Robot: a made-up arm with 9 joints.
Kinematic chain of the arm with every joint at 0, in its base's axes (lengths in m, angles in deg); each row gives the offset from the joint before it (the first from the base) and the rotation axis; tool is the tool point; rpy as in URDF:
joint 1: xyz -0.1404 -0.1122 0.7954 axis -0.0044 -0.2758 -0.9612
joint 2: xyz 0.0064 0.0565 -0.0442 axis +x
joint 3: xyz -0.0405 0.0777 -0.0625 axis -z
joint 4: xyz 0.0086 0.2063 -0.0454 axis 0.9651 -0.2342 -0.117
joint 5: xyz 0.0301 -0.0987 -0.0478 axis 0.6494 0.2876 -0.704
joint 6: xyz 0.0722 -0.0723 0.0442 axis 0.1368 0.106 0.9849
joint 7: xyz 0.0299 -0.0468 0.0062 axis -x
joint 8: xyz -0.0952 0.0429 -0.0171 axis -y
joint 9: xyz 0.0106 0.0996 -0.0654 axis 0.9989 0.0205 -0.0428
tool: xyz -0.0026 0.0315 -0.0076 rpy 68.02 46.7 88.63
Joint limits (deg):
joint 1: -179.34..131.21
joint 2: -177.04..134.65
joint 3: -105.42..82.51
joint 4: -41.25..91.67
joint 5: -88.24..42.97
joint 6: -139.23..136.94
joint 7: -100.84..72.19
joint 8: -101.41..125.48
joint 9: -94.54..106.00
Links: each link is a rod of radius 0.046 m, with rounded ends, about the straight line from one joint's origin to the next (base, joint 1, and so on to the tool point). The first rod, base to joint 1, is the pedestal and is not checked.
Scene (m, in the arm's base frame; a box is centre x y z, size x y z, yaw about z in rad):
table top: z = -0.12
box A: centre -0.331 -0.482 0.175 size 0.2 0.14 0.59 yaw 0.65
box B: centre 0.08 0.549 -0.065 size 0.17 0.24 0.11 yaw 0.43
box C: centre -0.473 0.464 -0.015 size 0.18 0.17 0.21 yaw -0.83
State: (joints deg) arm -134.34 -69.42 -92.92 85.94 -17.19 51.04 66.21 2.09 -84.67
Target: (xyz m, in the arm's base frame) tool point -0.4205 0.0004 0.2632
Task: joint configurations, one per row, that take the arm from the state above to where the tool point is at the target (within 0.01 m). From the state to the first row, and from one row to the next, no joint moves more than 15 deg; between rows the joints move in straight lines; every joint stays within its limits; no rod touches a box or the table.
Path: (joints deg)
1: -141.03 -57.36 -96.04 87.37 -20.30 51.85 62.10 8.47 -69.94
2: -147.72 -45.30 -99.17 88.80 -23.40 52.66 57.99 14.85 -55.21
3: -154.41 -33.24 -102.30 90.24 -26.51 53.47 53.88 21.23 -40.48
4: -161.10 -21.18 -105.42 91.67 -29.62 54.28 49.77 27.62 -25.75
5: -148.04 -18.29 -97.17 91.67 -33.04 53.71 51.23 21.60 -35.57
6: -134.97 -15.39 -88.92 91.67 -36.47 53.15 52.70 15.58 -45.40
7: -121.91 -12.50 -80.67 91.67 -39.89 52.58 54.16 9.56 -55.23
8: -108.85 -9.60 -72.43 91.67 -43.32 52.02 55.62 3.54 -65.06
9: -95.78 -6.71 -64.18 91.67 -46.74 51.45 57.09 -2.47 -74.88
10: -82.72 -3.82 -55.93 91.67 -50.17 50.89 58.55 -8.49 -84.71
11: -69.66 -0.92 -47.68 91.67 -53.59 50.33 60.02 -14.51 -94.54
12: -65.78 -12.00 -41.91 91.67 -42.28 54.16 64.07 -9.97 -90.11
13: -61.89 -23.07 -36.14 91.67 -30.96 57.99 68.13 -5.42 -85.68
14: -58.01 -34.14 -30.36 91.67 -19.65 61.82 72.19 -0.88 -81.25

